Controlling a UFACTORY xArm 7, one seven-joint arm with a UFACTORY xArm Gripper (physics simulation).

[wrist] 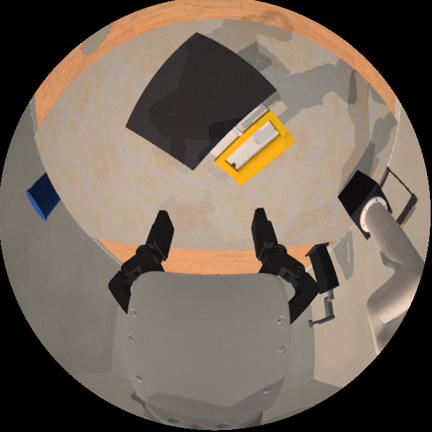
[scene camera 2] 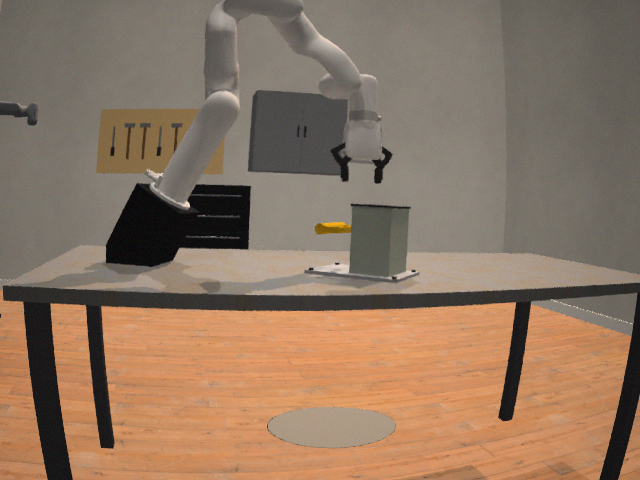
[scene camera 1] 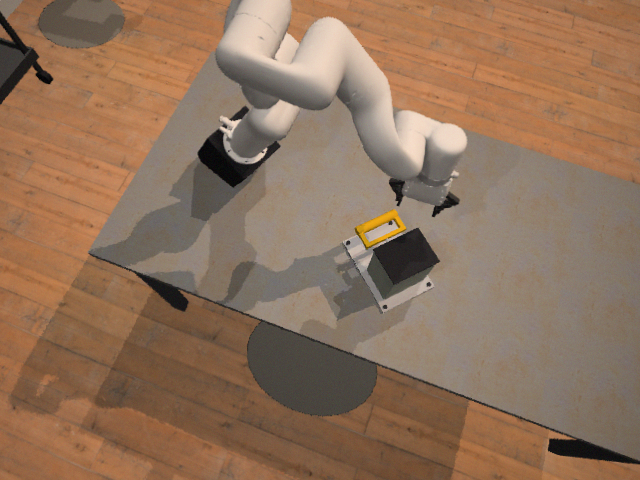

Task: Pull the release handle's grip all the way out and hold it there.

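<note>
The release handle's yellow grip (scene camera 1: 377,221) (scene camera 2: 330,227) (wrist: 266,158) is a flat rectangular loop sticking out of one side of a grey-green box with a black top (scene camera 1: 405,255) (scene camera 2: 378,240) (wrist: 200,100). A short stretch of pale metal shows between grip and box in the wrist view. The box stands on a white bolted plate (scene camera 1: 408,293) (scene camera 2: 330,270). My gripper (scene camera 1: 416,208) (scene camera 2: 361,180) (wrist: 210,218) is open and empty, pointing down. It hangs higher than the box top, apart from the grip. In the wrist view the grip lies ahead of the fingers, towards the right finger.
The grey table (scene camera 1: 516,258) (scene camera 2: 465,268) (wrist: 100,150) carries the box and the arm's black base (scene camera 1: 222,160) (scene camera 2: 139,227) (wrist: 357,192). The box's black top stands beside the grip and above its level. A blue bin (wrist: 44,196) stands beyond the table's edge.
</note>
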